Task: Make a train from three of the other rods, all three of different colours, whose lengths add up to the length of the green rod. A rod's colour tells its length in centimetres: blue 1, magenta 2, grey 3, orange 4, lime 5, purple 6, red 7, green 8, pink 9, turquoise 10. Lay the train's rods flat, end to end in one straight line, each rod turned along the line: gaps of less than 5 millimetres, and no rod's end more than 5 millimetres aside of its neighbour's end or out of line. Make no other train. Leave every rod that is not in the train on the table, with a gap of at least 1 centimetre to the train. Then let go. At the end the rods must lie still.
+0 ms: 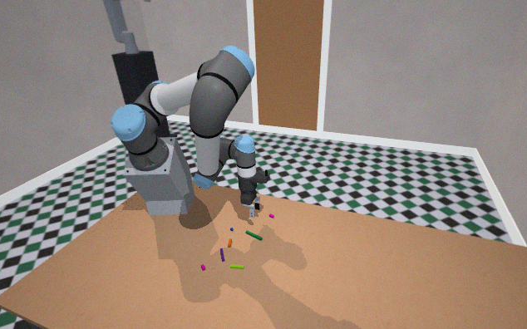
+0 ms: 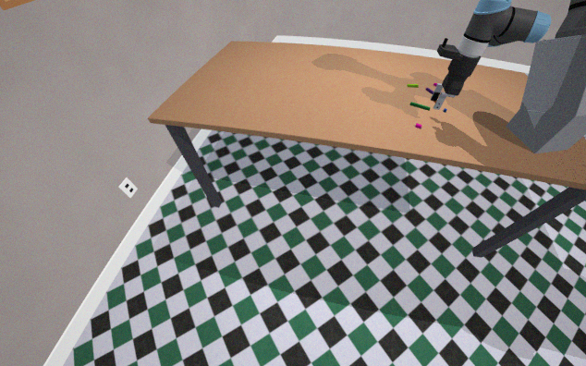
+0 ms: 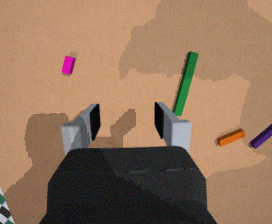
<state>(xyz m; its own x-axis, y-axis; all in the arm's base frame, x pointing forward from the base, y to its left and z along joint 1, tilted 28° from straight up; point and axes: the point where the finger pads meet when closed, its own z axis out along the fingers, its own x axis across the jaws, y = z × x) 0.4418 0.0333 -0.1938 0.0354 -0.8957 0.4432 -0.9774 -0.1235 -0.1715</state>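
Right now my hand is 80 mm past the blue rod, 70 mm to the left of it and 70 mm above it. The rest, counted from my hand: purple rod 210 mm to the right, 70 mm below, 40 mm behind; then green rod 70 mm to the right, 70 mm below, 20 mm ahead; then orange rod 150 mm to the right, 70 mm below, 50 mm behind.
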